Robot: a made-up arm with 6 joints. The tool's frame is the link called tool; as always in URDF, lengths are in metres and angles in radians. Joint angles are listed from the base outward. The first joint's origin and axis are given. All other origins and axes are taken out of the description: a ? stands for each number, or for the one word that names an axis. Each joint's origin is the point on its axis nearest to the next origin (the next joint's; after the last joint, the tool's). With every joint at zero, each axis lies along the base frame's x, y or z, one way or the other. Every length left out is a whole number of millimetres.
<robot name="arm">
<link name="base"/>
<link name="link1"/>
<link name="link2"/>
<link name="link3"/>
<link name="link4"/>
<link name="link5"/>
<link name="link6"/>
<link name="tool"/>
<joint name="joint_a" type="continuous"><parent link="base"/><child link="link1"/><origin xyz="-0.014 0 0.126" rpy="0 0 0"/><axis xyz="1 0 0"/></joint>
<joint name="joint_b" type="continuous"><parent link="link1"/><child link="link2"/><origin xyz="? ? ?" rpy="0 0 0"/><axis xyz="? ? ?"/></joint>
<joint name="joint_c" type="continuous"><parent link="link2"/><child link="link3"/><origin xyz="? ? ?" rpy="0 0 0"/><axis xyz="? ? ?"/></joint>
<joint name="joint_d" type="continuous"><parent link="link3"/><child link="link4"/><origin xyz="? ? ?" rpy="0 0 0"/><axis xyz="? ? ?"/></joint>
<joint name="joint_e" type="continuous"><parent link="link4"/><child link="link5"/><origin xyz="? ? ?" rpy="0 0 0"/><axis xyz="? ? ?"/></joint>
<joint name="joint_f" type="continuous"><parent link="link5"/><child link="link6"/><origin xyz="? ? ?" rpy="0 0 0"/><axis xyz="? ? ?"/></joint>
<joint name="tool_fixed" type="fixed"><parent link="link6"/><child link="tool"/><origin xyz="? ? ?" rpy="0 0 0"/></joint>
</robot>
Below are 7 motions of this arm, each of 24 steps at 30 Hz.
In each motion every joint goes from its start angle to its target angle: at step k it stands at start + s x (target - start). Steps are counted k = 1, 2, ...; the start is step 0. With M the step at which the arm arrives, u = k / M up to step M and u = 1 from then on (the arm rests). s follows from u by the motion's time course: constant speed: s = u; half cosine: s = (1 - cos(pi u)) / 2; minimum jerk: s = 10 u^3 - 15 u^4 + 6 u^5.
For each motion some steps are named. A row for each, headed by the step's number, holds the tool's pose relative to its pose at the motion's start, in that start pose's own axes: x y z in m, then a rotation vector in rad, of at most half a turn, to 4 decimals.
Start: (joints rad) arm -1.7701 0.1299 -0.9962 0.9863 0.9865 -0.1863
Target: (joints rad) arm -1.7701 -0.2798 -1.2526 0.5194 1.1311 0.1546
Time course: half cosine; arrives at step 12
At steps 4, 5, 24:
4: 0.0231 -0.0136 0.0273 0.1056 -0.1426 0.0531
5: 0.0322 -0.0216 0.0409 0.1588 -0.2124 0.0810
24: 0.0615 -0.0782 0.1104 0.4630 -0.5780 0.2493

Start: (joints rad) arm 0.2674 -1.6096 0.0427 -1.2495 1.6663 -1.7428
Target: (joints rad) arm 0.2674 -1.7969 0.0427 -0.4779 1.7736 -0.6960
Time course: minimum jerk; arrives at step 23
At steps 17, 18, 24:
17: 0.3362 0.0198 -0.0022 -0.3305 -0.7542 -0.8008
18: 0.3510 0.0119 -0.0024 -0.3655 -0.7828 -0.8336
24: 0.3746 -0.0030 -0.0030 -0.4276 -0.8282 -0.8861

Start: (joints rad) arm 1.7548 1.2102 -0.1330 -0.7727 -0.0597 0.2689
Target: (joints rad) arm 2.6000 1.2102 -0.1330 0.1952 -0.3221 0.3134
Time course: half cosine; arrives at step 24
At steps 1, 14, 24:
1: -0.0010 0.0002 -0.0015 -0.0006 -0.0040 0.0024
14: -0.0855 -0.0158 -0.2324 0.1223 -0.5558 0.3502
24: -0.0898 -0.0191 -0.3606 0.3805 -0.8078 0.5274

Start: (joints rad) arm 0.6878 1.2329 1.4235 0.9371 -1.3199 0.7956
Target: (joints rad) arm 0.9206 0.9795 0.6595 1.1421 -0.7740 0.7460
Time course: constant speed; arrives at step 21
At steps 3, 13, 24:
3: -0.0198 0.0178 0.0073 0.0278 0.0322 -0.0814
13: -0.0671 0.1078 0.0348 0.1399 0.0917 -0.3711
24: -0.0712 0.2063 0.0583 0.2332 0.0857 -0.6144

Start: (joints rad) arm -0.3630 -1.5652 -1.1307 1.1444 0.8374 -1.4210
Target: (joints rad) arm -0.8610 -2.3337 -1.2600 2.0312 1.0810 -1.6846
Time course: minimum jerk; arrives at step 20
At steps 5, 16, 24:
5: 0.0285 0.0187 -0.0050 -0.0452 -0.0941 0.0086
16: 0.1359 0.2837 0.1951 0.0693 -0.7994 -0.0217
24: 0.1270 0.3036 0.2233 0.1088 -0.8343 -0.0289

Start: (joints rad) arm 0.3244 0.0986 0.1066 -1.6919 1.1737 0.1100
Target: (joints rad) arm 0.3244 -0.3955 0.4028 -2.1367 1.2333 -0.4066
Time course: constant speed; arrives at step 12
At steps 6, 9, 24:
6: 0.0008 0.0958 0.0072 0.0109 0.1787 -0.1030
9: -0.0042 0.1385 0.0053 0.0342 0.2468 -0.1400
24: -0.0144 0.1772 -0.0003 0.0651 0.3025 -0.1620

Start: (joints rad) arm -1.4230 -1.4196 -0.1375 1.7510 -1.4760 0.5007
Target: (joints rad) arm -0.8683 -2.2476 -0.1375 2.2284 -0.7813 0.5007
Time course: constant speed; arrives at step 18
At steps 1, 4, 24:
1: -0.0100 0.0120 -0.0323 0.0829 -0.0328 -0.0006
4: -0.0284 0.0594 -0.1303 0.3302 -0.1471 0.0112
24: 0.0974 0.4719 -0.4586 1.4000 -0.9272 0.2616

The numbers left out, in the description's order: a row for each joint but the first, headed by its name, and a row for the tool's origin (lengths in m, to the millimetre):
joint_b: xyz 0 0.102 -0.014, axis 0 1 0
joint_c: xyz 0.347 0 -0.098, axis -1 0 0
joint_d: xyz 0 0.002 0.023, axis 0 -1 0
joint_e: xyz -0.343 0 0.087, axis 0 0 1
joint_f: xyz 0.03 0.043 0, axis 0 -1 0
tool: xyz -0.07 0 -0.01

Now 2 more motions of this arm.
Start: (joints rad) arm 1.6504 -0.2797 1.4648 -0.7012 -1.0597 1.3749
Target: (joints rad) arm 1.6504 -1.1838 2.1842 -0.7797 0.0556 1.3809
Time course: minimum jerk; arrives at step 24
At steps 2, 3, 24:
2: 0.0003 0.0005 0.0004 -0.0002 0.0001 -0.0002
3: 0.0010 0.0014 0.0012 -0.0005 0.0002 -0.0005
24: 0.0960 0.1327 -0.0637 -0.0152 0.2947 0.0450

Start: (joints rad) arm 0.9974 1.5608 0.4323 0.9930 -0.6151 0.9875
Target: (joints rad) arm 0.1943 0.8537 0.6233 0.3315 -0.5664 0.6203
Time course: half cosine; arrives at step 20
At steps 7, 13, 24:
7: 0.0466 -0.0193 -0.0457 -0.2468 0.0318 0.1640
13: 0.1308 -0.0377 -0.0935 -0.7315 0.0885 0.3658
24: 0.1758 -0.0335 -0.1161 -1.0565 0.1075 0.4279

